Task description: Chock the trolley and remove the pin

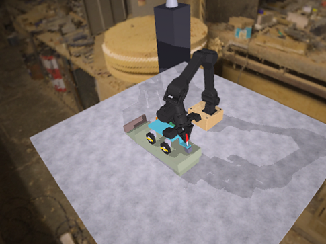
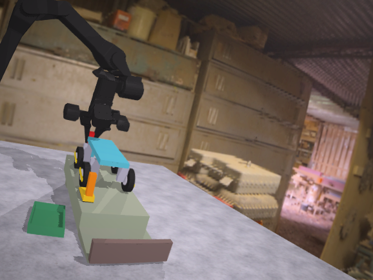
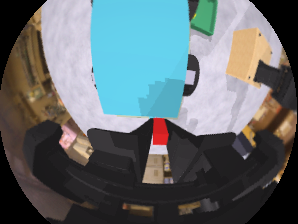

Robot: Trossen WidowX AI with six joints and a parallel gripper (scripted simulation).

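My gripper tip is now 21 cm to the left of the yellow chock, 6 cm past it and 6 cm above it. Also, from my gripper tip: pale green ramp 12 cm to the right, 9 cm below, 1 cm ahead; then red-headed stop pin right at my gripper tip; then blue trolley 12 cm to the right, 3 cm below, 1 cm ahead.
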